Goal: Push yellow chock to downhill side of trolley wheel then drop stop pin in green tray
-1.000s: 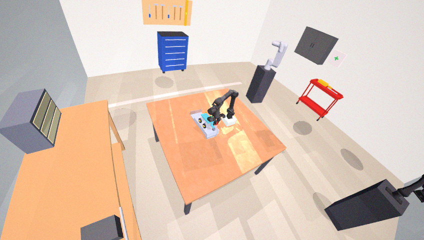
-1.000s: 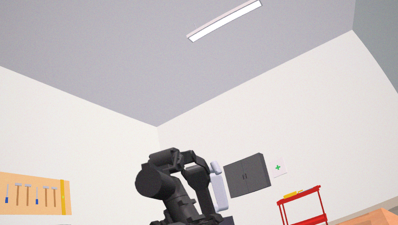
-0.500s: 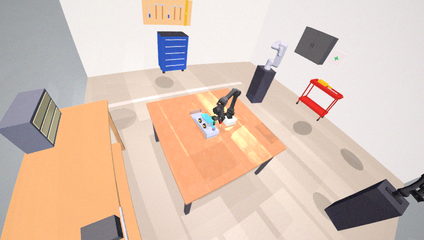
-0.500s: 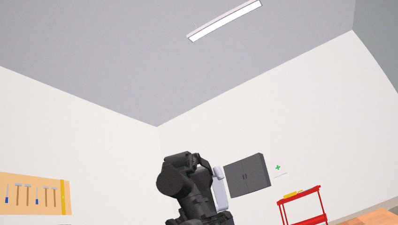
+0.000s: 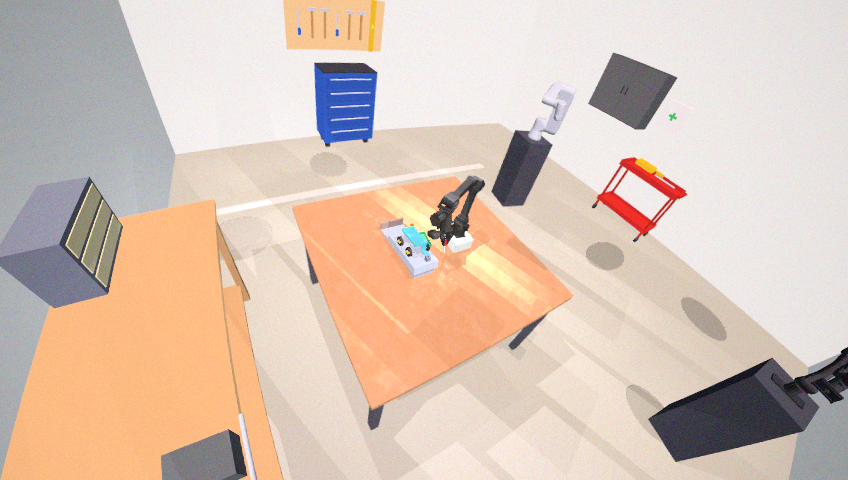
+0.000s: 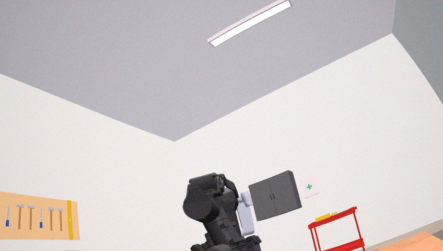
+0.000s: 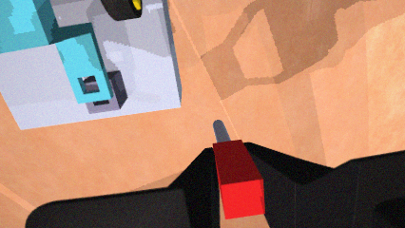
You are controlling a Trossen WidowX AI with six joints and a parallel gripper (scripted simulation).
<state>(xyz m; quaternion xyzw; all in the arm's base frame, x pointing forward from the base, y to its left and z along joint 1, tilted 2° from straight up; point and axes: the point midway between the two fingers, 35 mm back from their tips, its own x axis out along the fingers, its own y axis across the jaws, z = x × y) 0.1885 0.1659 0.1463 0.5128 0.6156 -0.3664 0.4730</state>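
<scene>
My gripper tip is 2 cm short of the green tray, 21 cm to the left of it and 19 cm above it. The rest, counted from my gripper tip: red-headed stop pin (right at my gripper tip); then trolley (13 cm ahead, 11 cm to the right, 7 cm below); then grey ramp (13 cm ahead, 11 cm to the right, 13 cm below).
</scene>
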